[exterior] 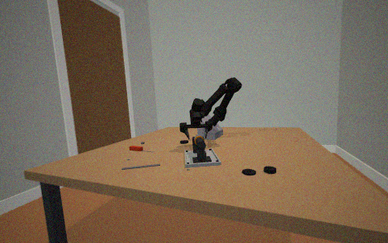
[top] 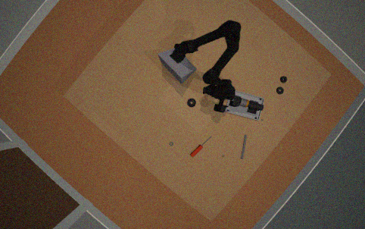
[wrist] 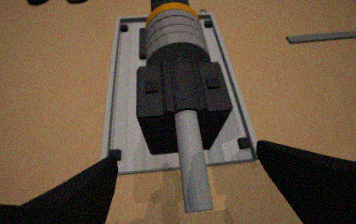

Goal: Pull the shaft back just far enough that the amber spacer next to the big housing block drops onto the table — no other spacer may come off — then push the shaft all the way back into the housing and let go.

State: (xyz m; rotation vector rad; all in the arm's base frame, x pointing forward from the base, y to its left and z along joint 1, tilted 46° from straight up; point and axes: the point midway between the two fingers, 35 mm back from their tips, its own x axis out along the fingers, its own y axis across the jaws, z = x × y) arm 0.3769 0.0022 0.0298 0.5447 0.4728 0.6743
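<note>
Now: the grey shaft 60 mm ahead of my gripper tip, 30 mm to the left of it and 10 mm above it. Also, from my gripper tip: amber spacer (90 mm ahead, 50 mm to the left, 10 mm above).
</note>
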